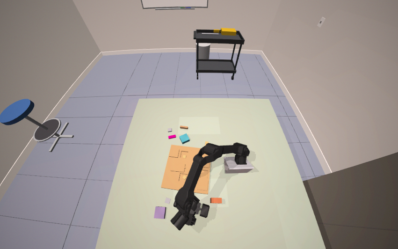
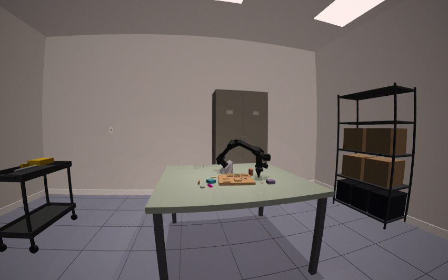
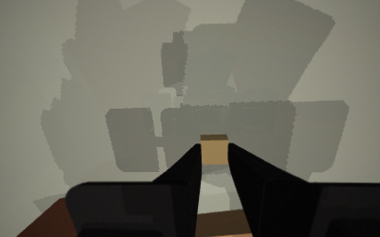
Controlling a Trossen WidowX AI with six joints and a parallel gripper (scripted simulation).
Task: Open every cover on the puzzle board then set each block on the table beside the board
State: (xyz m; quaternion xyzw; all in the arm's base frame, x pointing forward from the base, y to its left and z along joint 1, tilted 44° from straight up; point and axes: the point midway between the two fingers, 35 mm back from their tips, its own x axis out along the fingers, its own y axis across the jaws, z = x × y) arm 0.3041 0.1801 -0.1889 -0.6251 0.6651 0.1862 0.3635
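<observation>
The orange block lies 140 mm behind my gripper tip, 30 mm to the right of it and 20 mm above it. From my gripper tip the other things lie so: purple block (180 mm ahead, 40 mm to the left); magenta bar (460 mm to the right, 180 mm ahead, 10 mm below); teal block (450 mm to the right, 80 mm ahead).
</observation>
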